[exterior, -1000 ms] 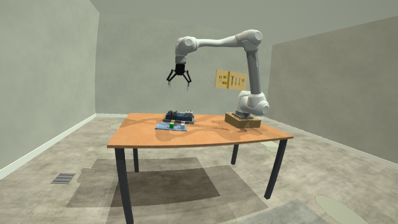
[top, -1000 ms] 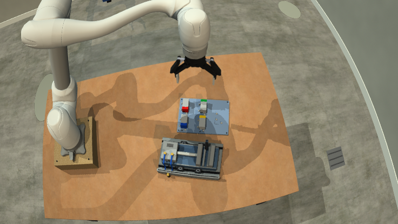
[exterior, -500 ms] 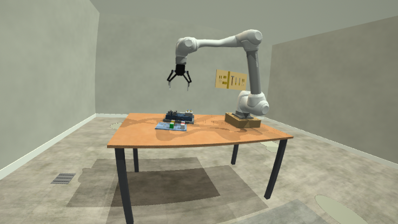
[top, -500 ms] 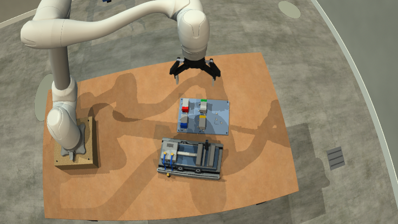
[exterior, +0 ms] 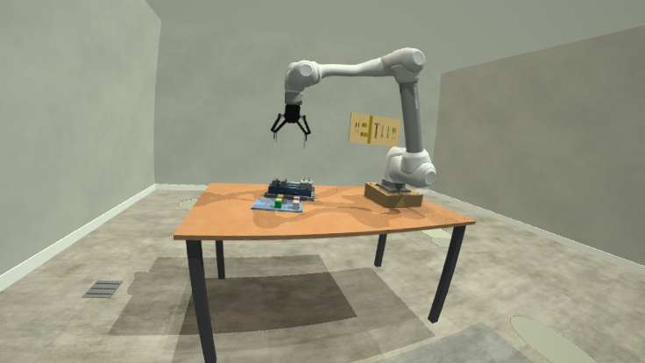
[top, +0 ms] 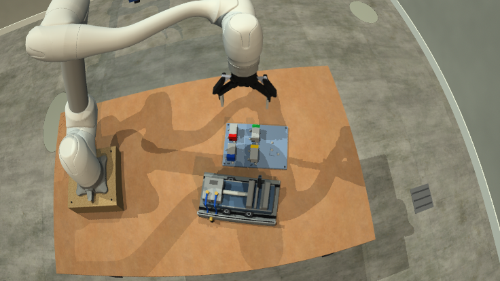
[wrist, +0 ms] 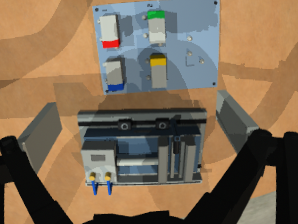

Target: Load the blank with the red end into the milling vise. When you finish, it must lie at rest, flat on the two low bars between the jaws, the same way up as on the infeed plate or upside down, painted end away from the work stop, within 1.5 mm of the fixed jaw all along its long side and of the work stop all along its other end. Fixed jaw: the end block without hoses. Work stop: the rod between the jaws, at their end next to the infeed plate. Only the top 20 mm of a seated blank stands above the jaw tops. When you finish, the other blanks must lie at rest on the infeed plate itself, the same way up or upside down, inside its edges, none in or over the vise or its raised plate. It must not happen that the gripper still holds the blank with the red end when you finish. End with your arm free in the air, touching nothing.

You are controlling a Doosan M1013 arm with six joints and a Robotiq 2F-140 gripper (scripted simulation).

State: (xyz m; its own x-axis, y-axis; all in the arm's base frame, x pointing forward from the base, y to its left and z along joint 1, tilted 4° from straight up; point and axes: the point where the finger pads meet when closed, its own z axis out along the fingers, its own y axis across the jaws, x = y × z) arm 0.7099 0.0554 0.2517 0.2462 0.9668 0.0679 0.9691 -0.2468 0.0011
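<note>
Now: the red-ended blank 40 mm behind my hand, 50 mm to the left of it and 300 mm below it. Round my hand: green-ended blank 50 mm ahead, 30 mm to the left, 300 mm below; then yellow-ended blank 20 mm ahead, 60 mm to the right, 300 mm below; then blue-ended blank 60 mm behind, 30 mm to the right, 300 mm below.
</note>
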